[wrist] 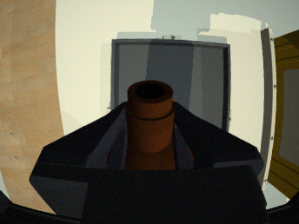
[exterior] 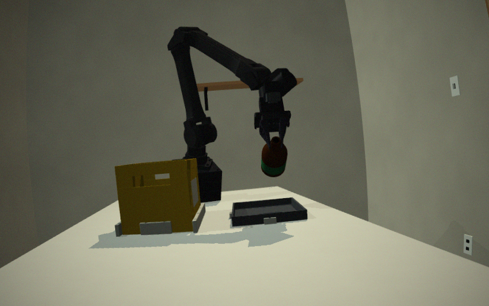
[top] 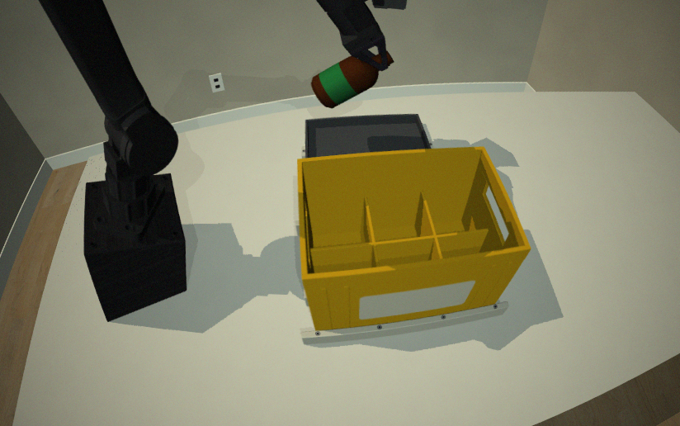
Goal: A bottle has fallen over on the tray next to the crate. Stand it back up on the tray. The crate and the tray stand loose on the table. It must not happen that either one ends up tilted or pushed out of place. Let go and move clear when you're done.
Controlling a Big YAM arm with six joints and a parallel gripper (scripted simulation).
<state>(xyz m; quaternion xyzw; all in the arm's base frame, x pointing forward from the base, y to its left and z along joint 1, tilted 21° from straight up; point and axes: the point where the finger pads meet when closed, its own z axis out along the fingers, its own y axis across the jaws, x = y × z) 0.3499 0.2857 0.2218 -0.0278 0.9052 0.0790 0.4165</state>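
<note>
Now: hand 50 mm past the bottle, 20 mm above it and 10 mm to the left of it. Round my hand: tray: 180 mm below, 40 mm to the right, 20 mm behind; then yellow crate: 320 mm to the right, 110 mm below, 30 mm ahead.
</note>
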